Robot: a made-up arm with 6 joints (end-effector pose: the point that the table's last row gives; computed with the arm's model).
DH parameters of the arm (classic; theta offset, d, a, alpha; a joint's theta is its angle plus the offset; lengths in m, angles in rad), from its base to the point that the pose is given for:
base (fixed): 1.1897 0 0.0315 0
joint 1: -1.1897 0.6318 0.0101 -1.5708
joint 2: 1.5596 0 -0.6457 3.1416
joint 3: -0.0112 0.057 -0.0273 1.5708
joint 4: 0 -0.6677 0.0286 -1.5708
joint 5: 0 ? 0.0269 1.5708
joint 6: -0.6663 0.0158 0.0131 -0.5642
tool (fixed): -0.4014 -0.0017 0 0
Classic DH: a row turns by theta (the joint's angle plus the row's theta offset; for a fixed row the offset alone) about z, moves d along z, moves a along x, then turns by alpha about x.
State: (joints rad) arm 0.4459 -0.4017 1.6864 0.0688 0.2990 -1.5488
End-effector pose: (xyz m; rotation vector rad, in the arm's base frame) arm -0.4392 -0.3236 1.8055 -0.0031 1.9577 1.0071
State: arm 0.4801 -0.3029 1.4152 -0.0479 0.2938 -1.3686
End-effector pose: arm -0.1640 -0.1937 1.9026 0.1318 2.3408 0.9511
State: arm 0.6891 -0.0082 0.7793 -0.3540 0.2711 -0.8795
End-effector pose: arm 0.4555 0.2735 1.7119 -0.3788 -2.9401 -0.2765
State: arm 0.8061 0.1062 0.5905 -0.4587 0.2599 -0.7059
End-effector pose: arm 0.5445 0.4622 1.5353 -0.3446 -2.7612 0.1284
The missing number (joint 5, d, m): 0.0735
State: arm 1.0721 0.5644 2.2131 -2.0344 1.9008 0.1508
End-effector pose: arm 0.1618 0.3036 1.8887 0.1030 -1.0797 -1.1979
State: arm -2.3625 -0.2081 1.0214 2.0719 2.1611 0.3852
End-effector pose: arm -0.0276 0.0470 1.9619 -0.4913 -0.6151 -2.2250
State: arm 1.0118 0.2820 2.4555 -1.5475 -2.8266 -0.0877
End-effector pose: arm -0.0190 -0.1488 1.8267 -0.0277 0.7348 -1.3967
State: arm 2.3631 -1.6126 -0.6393 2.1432 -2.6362 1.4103
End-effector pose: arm 0.2539 -0.2045 1.1958 0.5000 -0.1866 -2.3422
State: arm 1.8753 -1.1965 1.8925 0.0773 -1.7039 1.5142
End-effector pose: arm 0.5135 -1.0998 0.8703 1.8183 1.6690 0.0424
